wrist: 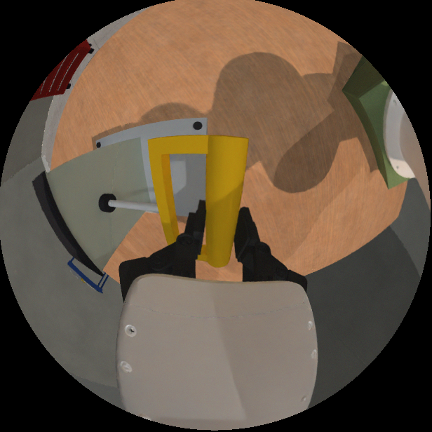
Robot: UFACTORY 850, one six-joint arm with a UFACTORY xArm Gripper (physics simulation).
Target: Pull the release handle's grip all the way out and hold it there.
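Observation:
The release handle's yellow grip (226,195) is a thick upright bar with a yellow frame behind it on the left, near the middle of the wrist view. A light metal rod (132,205) runs from a round black collar (107,203) on the pale grey-green housing (95,175) towards the yellow frame, and a length of it shows between them. My gripper (220,215) is shut on the yellow grip, with one black finger on each side of its lower part. The rod's far end is hidden behind the frame.
A grey base plate (175,128) with dark bolts lies under the housing on the wooden table top (165,60). A black curved edge (62,225) bounds the housing at the left. A green block (375,110) stands at the right, a red slatted object (62,72) at the upper left.

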